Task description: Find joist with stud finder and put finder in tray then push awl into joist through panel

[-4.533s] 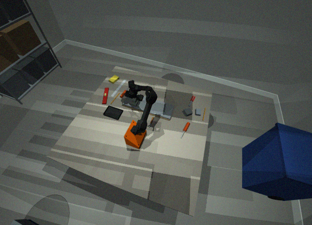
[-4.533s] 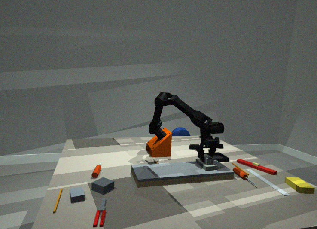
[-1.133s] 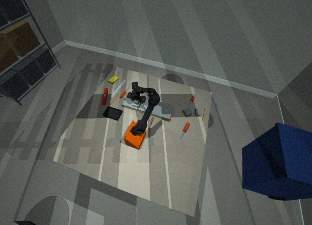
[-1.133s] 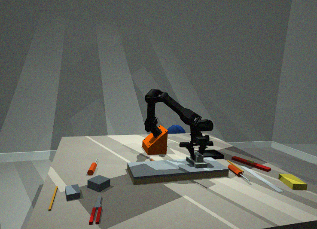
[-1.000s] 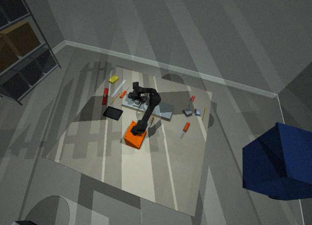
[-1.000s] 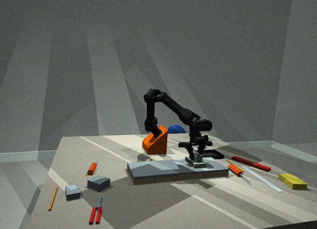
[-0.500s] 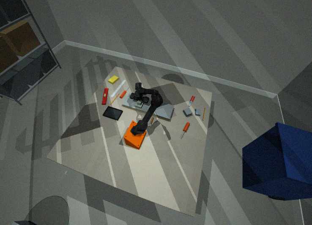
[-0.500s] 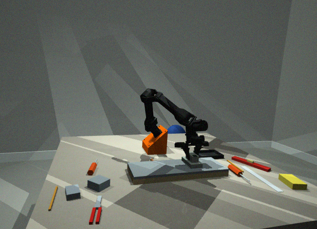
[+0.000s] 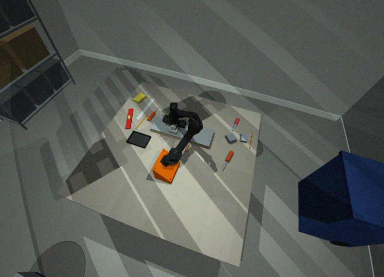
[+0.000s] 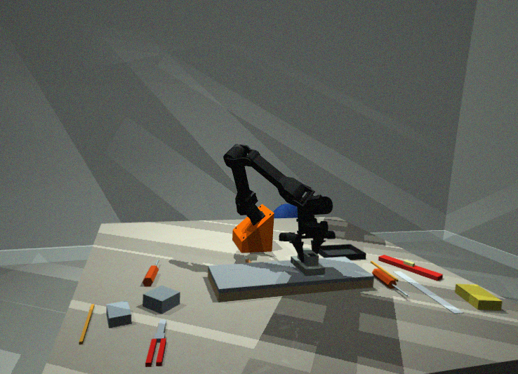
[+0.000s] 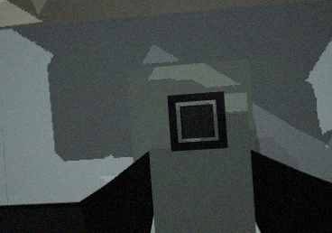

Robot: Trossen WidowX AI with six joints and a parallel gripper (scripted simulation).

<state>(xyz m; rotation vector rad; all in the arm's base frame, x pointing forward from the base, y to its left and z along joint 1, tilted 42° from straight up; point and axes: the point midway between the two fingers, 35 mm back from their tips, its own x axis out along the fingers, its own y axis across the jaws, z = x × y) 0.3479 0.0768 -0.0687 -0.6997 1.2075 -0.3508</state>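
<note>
Now: gripper tip 23 cm past the black tray, 22 cm to the right of it and 5 cm above it. Round my gripper tip: awl: 18 cm to the right, 17 cm behind, 6 cm below; ruler: 37 cm to the left, 10 cm ahead, 6 cm below; stud finder: 2 cm above, 1 cm ahead.
</note>
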